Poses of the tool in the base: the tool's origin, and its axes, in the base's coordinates. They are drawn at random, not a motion.
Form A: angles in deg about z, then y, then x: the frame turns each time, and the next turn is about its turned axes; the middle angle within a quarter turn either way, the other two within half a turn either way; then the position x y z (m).
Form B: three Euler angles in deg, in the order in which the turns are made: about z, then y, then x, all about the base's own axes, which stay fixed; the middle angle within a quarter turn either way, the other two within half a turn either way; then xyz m. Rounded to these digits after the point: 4 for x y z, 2 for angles.
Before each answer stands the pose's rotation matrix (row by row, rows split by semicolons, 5 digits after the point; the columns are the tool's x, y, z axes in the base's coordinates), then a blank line. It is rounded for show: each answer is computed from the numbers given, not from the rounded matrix.
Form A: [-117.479 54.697 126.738 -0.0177 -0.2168 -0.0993]
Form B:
-0.26666 -0.83245 -0.48572; -0.51270 -0.30422 0.80286; -0.81611 0.46312 -0.34568

[107.76 -29.06 -113.29 -0.0177 -0.2168 -0.0993]
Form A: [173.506 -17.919 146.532 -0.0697 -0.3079 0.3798]
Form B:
-0.94539 0.26293 -0.19264; 0.10761 0.80965 0.57696; 0.30767 0.52472 -0.79373

[-164.46 -11.11 -143.99 -0.0697 -0.3079 0.3798]
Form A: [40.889 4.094 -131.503 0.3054 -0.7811 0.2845]
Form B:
0.75405 0.39335 -0.52601; 0.65293 -0.53596 0.53520; -0.07139 -0.74701 -0.66097

[-27.55 -31.74 -141.00 0.3054 -0.7811 0.2845]
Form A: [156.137 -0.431 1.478 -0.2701 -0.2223 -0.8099]
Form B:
-0.91449 -0.40424 0.01731; 0.40454 -0.91429 0.02055; 0.00752 0.02579 0.99964

[156.15 0.99 -1.18 -0.2701 -0.2223 -0.8099]
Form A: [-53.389 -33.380 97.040 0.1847 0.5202 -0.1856]
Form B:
0.49800 -0.42403 -0.75644; -0.67029 0.36522 -0.64601; 0.55019 0.82874 -0.10234

[40.41 -49.15 99.00 0.1847 0.5202 -0.1856]
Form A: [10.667 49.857 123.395 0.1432 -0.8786 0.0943]
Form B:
0.63356 0.72908 -0.25894; 0.11933 -0.42276 -0.89835; -0.76444 0.53826 -0.35485

[-49.01 -15.01 111.55 0.1432 -0.8786 0.0943]
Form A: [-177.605 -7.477 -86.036 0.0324 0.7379 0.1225]
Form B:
-0.99063 -0.12681 0.05068; -0.04143 -0.07449 -0.99636; 0.13013 -0.98913 0.06854

[172.71 2.90 86.06 0.0324 0.7379 0.1225]
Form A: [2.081 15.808 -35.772 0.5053 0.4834 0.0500]
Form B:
0.96155 -0.18860 0.19965; 0.03494 0.80503 0.59220; -0.27241 -0.56245 0.78066

[11.10 11.52 -37.18 0.5053 0.4834 0.0500]
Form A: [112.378 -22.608 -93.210 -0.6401 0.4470 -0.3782]
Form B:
-0.35146 -0.09435 -0.93144; 0.85364 0.37623 -0.36021; 0.38442 -0.92171 -0.05169

[164.97 -68.66 98.17 -0.6401 0.4470 -0.3782]
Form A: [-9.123 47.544 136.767 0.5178 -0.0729 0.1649]
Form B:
0.66648 0.38345 -0.63934; -0.10703 -0.79949 -0.59107; -0.73780 0.46237 -0.49180

[-29.91 -39.74 129.76 0.5178 -0.0729 0.1649]
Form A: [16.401 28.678 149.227 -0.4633 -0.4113 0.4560]
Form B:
0.84163 0.47814 -0.25108; 0.24772 -0.75491 -0.60724; -0.47989 0.44888 -0.75380

[-29.60 -14.54 141.15 -0.4633 -0.4113 0.4560]
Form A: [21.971 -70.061 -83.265 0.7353 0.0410 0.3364]
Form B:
0.31625 0.82189 -0.47380; 0.12759 0.45804 0.87973; 0.94006 -0.33867 0.03999

[-68.95 -28.28 -87.40 0.7353 0.0410 0.3364]
